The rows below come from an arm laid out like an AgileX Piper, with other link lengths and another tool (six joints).
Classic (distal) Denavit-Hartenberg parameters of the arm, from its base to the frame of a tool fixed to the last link. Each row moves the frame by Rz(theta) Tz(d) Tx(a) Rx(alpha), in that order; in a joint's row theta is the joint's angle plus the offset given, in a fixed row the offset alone. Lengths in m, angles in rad.
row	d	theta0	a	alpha
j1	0.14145	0	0	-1.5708
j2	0	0.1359	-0.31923	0
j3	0	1.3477	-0.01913	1.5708
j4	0.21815	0	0	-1.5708
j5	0	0	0	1.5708
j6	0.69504	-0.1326	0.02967	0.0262
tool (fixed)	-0.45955	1.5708	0	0
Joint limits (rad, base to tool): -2.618..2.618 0..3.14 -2.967..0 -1.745..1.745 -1.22..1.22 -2.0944..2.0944
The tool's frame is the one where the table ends.
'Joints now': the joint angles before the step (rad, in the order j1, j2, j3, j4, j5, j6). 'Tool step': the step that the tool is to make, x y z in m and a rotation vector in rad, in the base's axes. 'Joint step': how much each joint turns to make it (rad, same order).
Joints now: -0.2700 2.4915 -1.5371 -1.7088 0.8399 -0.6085
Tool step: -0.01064 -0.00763 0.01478 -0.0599 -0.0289 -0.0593
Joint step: 0.0000 0.0009 -0.0024 -0.0127 0.0818 0.0400
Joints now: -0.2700 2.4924 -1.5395 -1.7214 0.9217 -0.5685
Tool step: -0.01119 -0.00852 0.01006 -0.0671 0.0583 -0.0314
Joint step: -0.0077 0.0062 -0.0011 -0.0028 0.0708 -0.0539
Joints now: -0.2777 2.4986 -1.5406 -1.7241 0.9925 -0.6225
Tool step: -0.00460 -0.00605 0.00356 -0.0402 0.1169 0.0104
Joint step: -0.0108 0.0029 0.0000 0.0034 0.0257 -0.1222
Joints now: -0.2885 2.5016 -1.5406 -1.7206 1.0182 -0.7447
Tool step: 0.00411 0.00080 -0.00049 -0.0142 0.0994 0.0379
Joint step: 0.0000 -0.0001 0.0000 0.0008 -0.0059 -0.1076
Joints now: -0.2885 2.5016 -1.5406 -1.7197 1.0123 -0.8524
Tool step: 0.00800 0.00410 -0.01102 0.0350 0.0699 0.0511
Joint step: 0.0000 -0.0001 -0.0001 0.0162 -0.0537 -0.0843
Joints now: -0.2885 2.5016 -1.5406 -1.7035 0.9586 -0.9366
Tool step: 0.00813 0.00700 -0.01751 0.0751 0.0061 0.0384
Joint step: 0.0000 0.0011 0.0000 0.0283 -0.0810 -0.0209
